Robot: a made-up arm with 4 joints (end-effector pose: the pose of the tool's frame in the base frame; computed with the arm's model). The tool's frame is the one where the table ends.
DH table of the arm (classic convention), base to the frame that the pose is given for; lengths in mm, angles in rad. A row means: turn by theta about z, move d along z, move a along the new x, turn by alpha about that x. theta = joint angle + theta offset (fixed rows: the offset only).
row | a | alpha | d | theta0
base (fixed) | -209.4 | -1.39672 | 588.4 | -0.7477
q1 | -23.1 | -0.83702 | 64 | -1.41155
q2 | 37 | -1.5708 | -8.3 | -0.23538
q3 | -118 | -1.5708 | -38 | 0
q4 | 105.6 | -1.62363 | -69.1 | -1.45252
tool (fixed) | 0 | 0 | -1.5 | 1.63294
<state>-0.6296 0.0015 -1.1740 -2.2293</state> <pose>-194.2 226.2 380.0 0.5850 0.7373 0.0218 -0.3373</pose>
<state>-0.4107 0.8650 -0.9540 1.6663</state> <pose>-85.9 251.4 592.8 0.7454 -0.5619 0.1045 0.3430</pose>
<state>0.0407 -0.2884 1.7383 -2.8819</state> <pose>23.6 361.5 664.5 0.1775 0.6026 -0.0528 0.7763</pose>
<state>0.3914 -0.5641 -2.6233 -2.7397</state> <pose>-252.4 353.1 723.8 0.1633 0.1274 0.1306 -0.9695</pose>
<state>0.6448 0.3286 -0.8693 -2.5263</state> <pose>-259.2 355.3 620.3 0.0395 -0.8104 -0.3435 0.4729</pose>
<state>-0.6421 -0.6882 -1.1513 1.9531</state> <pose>-59.8 188.7 494.1 0.0782 -0.8568 0.5091 0.0239</pose>
